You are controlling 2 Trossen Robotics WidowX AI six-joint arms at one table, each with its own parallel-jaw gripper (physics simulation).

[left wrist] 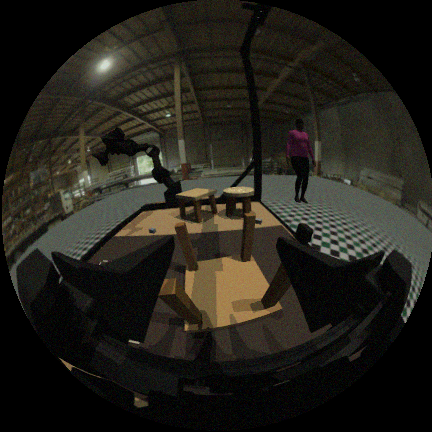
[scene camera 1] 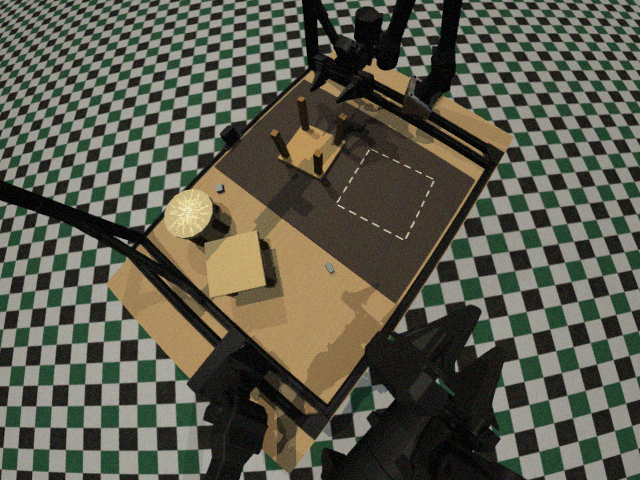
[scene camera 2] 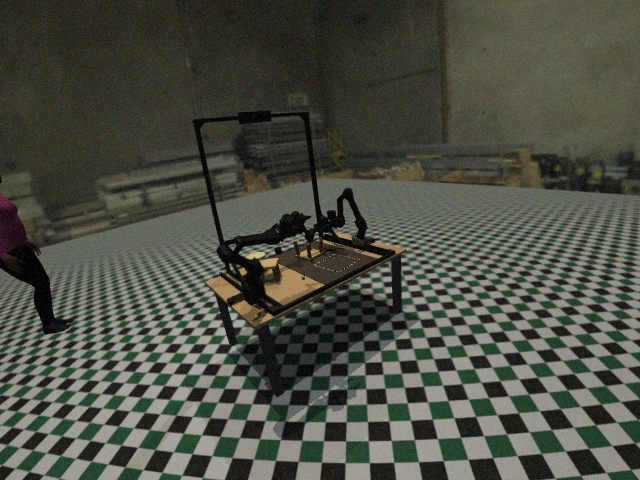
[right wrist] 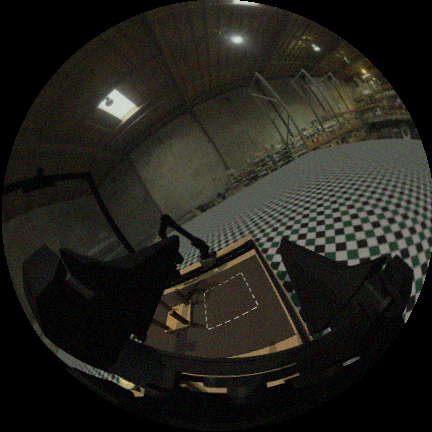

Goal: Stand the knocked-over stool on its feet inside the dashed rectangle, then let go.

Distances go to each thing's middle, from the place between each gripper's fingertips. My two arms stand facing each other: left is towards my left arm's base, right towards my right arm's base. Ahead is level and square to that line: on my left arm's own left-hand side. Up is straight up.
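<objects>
My left hand is 440 mm to the left of the round golden-topped stool [scene camera 1: 189, 214], and it's 140 mm past the stool and 110 mm above it.
As for my right hand, the stool is 34 cm below it, 57 cm behind it and 7 cm to the right of it.
</objects>
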